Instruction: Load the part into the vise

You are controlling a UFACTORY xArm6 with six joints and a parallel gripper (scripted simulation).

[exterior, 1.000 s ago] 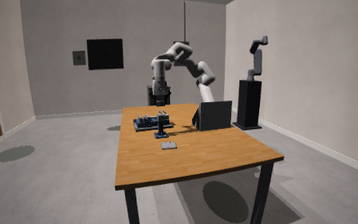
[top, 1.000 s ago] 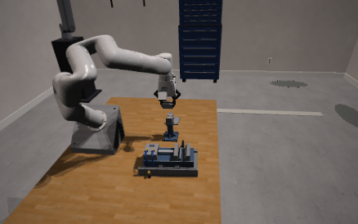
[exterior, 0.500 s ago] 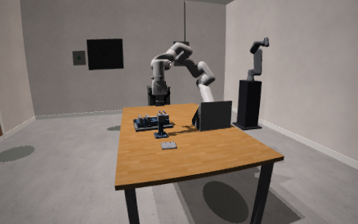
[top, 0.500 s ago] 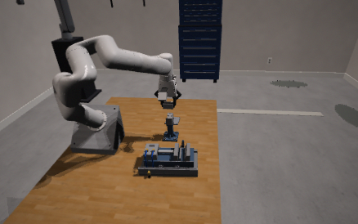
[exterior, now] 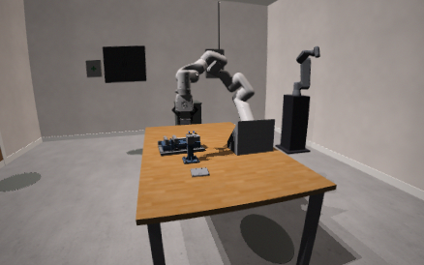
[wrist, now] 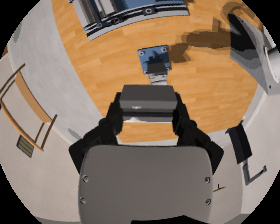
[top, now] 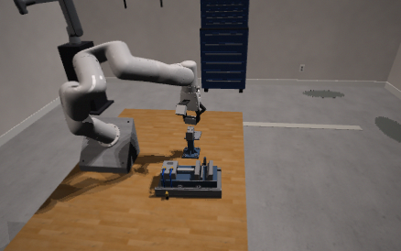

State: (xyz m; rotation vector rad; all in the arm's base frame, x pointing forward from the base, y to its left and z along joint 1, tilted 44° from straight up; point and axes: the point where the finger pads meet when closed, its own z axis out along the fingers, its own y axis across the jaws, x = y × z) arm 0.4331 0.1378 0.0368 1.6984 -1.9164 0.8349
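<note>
Now: hand 1 cm short of the air cylinder rod, 20 cm to the left of it and 17 cm above it. Also, from my hand: part: right at my hand; then air cylinder: 7 cm behind, 21 cm to the right, 17 cm below.
</note>
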